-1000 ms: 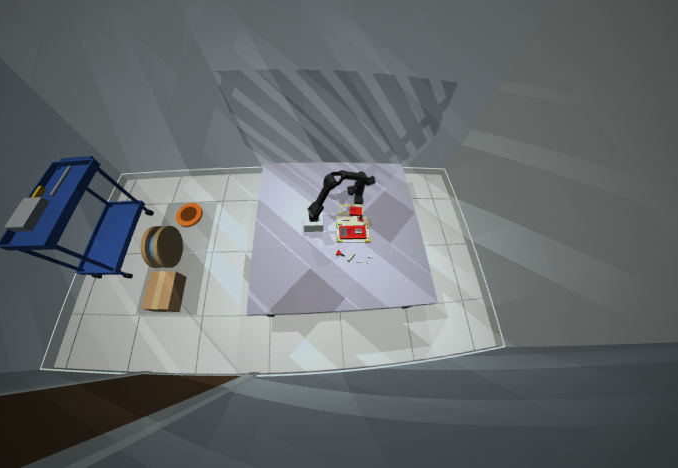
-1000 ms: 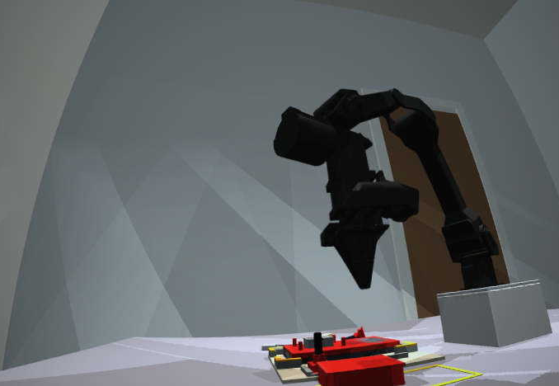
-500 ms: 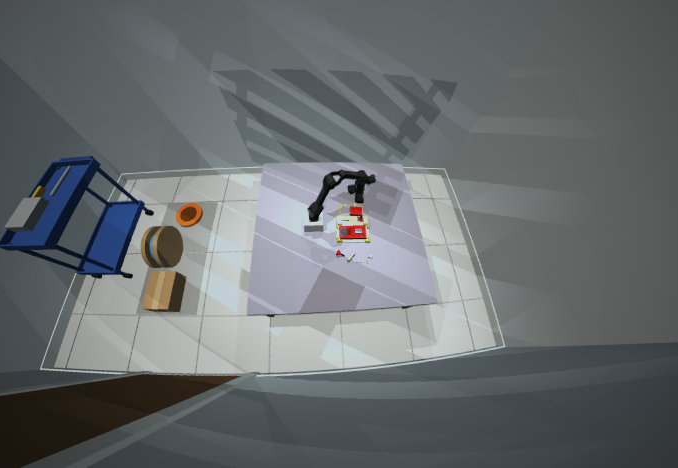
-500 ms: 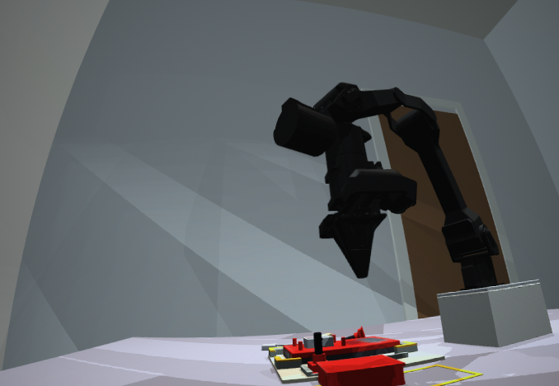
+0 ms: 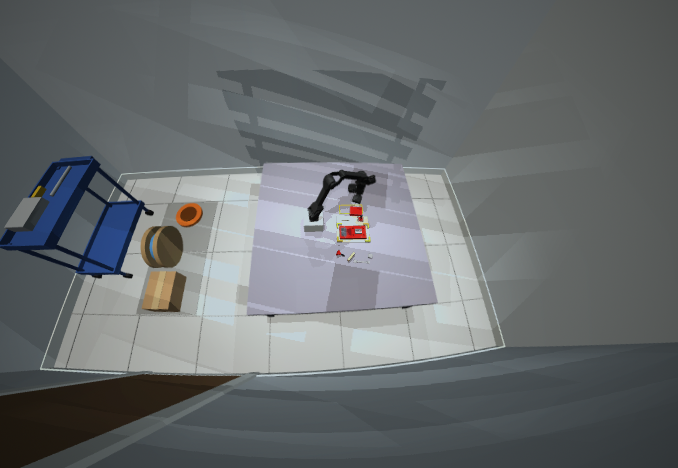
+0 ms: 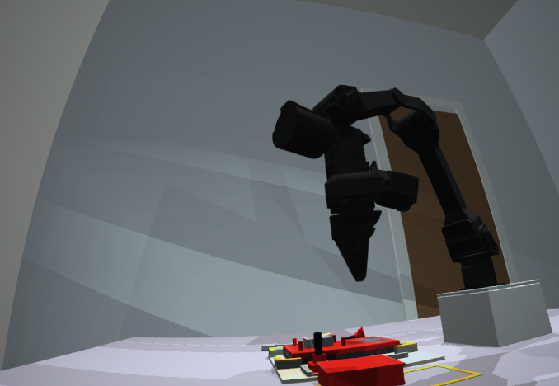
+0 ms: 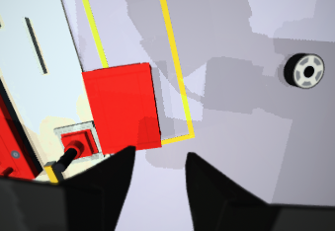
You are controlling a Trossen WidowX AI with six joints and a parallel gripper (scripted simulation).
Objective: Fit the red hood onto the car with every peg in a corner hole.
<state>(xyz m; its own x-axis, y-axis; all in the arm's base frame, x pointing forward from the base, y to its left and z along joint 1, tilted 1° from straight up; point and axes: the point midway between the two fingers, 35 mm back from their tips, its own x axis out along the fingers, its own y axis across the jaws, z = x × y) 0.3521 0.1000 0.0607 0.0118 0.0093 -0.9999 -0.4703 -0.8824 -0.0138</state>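
Now: gripper tip 1 cm past the red hood, 4 cm to the left of it and 11 cm above it. The rest, counted from my gripper tip: white wheel: 2 cm ahead, 17 cm to the left, 12 cm below.
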